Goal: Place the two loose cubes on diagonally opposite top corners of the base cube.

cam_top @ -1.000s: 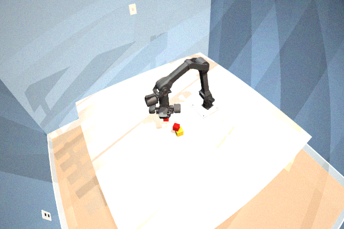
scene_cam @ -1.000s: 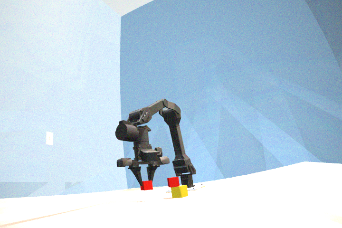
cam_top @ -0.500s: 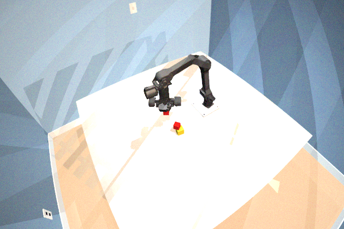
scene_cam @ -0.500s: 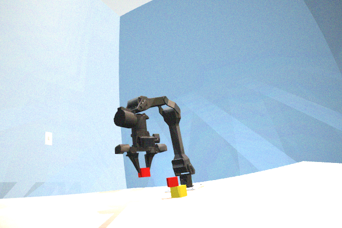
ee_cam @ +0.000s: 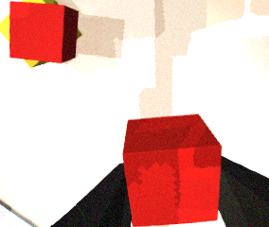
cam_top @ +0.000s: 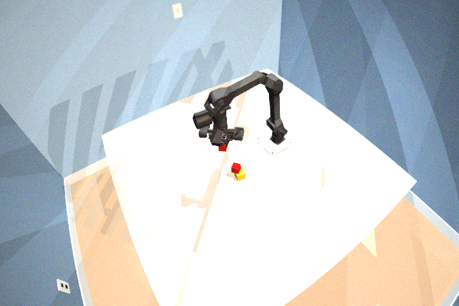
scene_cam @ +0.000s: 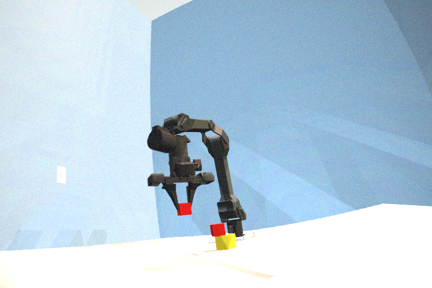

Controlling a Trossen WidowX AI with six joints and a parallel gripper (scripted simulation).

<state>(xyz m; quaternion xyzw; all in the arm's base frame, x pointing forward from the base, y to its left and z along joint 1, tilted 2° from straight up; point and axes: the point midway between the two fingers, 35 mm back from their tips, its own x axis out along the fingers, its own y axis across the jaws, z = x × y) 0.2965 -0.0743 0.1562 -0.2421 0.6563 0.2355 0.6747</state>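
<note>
The yellow base cube lies 11 cm to the left of my gripper tip and 10 cm below it.
</note>
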